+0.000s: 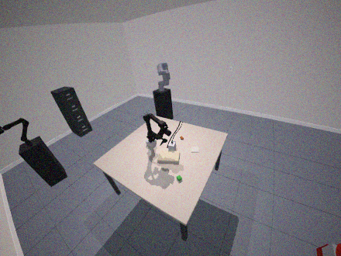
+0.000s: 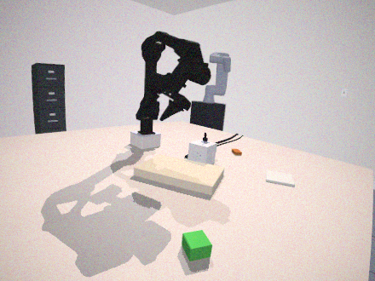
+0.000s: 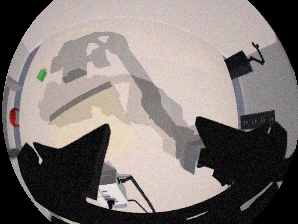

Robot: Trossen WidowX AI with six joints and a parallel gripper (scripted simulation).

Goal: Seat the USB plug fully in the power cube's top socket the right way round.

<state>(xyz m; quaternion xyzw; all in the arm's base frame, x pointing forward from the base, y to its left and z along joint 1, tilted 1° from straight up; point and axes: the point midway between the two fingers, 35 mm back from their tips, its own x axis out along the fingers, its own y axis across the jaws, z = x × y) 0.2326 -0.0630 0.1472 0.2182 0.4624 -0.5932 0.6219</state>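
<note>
Now: gripper tip 50 mm short of the dark USB plug, 200 mm to the right of it and 80 mm above it. The rest, counted from my gripper tip: orange piece: 20 mm ahead, 410 mm to the left, 170 mm below; then green cube: 410 mm ahead, 110 mm to the right, 160 mm below; then flat tan board: 120 mm ahead, 50 mm to the left, 160 mm below.
</note>
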